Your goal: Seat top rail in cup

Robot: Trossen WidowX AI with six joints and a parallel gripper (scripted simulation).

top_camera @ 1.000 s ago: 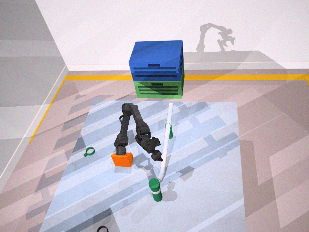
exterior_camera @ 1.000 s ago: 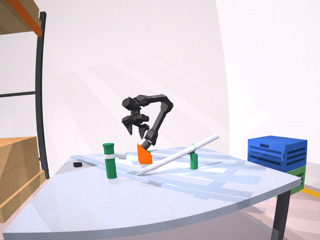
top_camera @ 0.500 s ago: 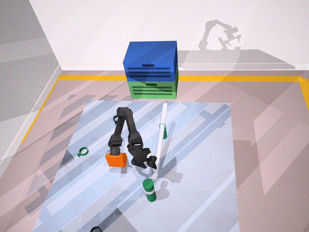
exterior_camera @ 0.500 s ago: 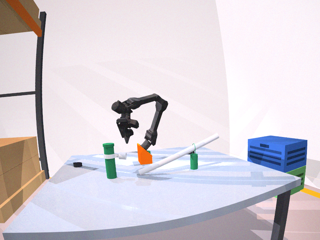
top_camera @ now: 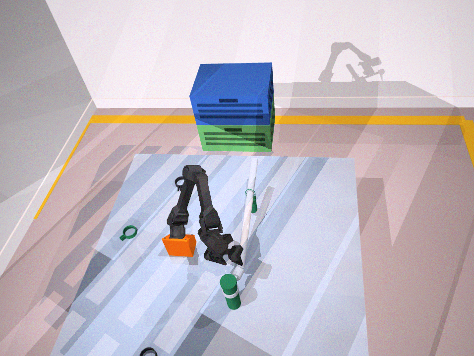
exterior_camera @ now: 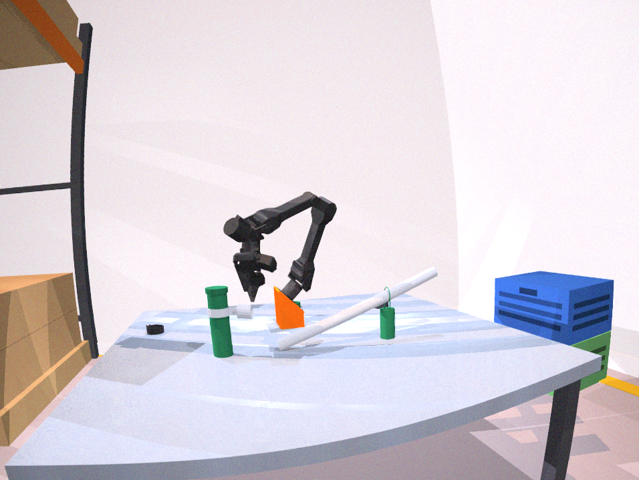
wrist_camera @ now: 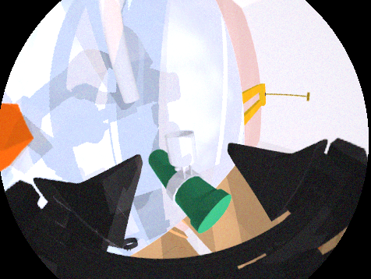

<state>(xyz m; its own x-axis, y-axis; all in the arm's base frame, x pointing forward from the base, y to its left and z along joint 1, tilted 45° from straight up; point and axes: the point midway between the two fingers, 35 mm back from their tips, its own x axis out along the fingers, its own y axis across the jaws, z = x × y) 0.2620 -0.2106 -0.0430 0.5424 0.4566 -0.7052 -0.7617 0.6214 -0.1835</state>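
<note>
My gripper tip is now 60 mm to the left of the white brace band and 40 mm above it. The rest, counted from my gripper tip: short green post (420 mm to the left, 70 mm below, 60 mm ahead).
</note>
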